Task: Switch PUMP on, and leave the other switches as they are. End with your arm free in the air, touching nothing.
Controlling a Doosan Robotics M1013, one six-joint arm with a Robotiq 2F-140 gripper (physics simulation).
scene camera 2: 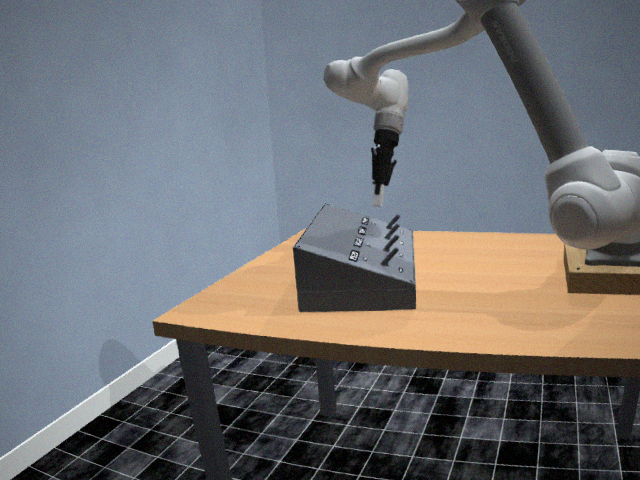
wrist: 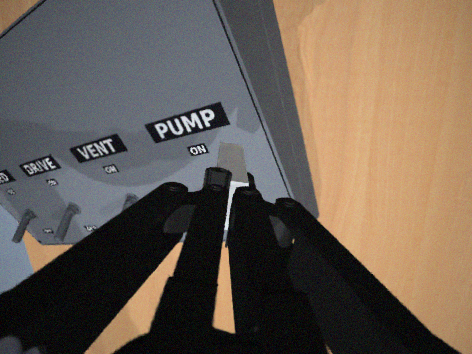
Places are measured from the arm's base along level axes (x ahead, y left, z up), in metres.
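Where they show: gripper, fingertip midpoint: (scene camera 2: 376, 206) (wrist: 228, 161); arm's base, origin of the base link: (scene camera 2: 616, 256).
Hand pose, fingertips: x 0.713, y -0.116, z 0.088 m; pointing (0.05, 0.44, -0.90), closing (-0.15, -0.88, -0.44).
Note:
Each offset is from my fingertips to the top centre of the thing. "spot": to the spot under its first point. Level surfaces: height alone.
The dark grey switch box (scene camera 2: 330, 273) (wrist: 125, 60) has a sloping panel with a row of lever switches. The PUMP label @(0.017 m ahead, 0.058 m left, 0.029 m down) (wrist: 188, 122) is at the panel's right in the wrist view, with an ON mark @(spot: 0.006 m back, 0.050 m left, 0.041 m down) (wrist: 198, 149) below it. The PUMP lever @(0.062 m back, 0.034 m left, 0.016 m down) (scene camera 2: 393, 222) is the farthest in the scene view and leans toward the low edge, the OFF side; the fingers hide it in the wrist view. The VENT lever @(spot: 0.080 m back, 0.149 m left, 0.048 m down) (wrist: 130, 201) and DRIVE lever @(0.133 m back, 0.263 m left, 0.016 m down) (wrist: 67, 221) lean the same way. My gripper (scene camera 2: 378, 198) (wrist: 228, 161) is shut and empty, its pale tips above the panel near the PUMP lever.
The box stands on a wooden table @(0.142 m down) (scene camera 2: 480, 320) (wrist: 390, 150). Another lever @(0.168 m back, 0.378 m left, 0.016 m down) (wrist: 24, 226) stands at the left of the row in the wrist view. The arm's base sits on a wooden block (scene camera 2: 602, 281) at the right. A blue wall (scene camera 2: 155, 129) is behind the table.

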